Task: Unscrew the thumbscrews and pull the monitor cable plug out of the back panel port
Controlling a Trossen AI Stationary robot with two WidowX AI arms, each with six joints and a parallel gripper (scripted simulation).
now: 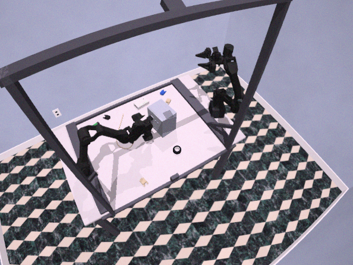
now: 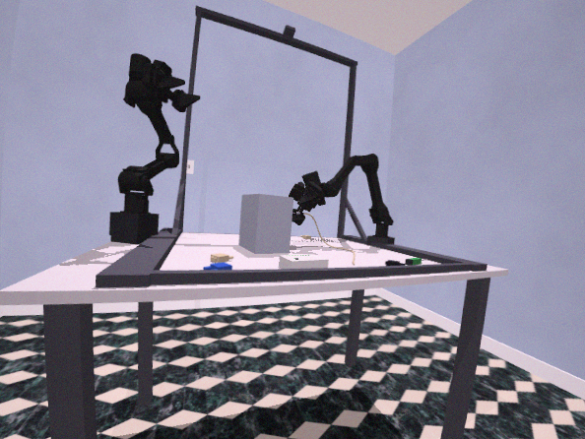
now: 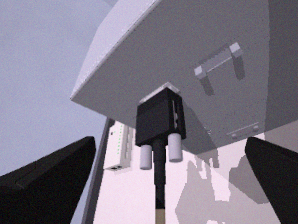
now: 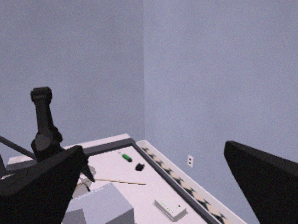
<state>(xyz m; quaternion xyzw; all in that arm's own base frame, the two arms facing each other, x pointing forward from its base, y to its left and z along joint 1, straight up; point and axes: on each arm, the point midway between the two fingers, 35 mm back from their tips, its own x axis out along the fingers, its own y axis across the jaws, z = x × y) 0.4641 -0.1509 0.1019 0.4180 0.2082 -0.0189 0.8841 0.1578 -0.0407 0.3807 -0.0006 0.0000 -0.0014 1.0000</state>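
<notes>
The grey box lies 20 mm ahead of my left hand, 130 mm to the right of it and 60 mm below it.
</notes>
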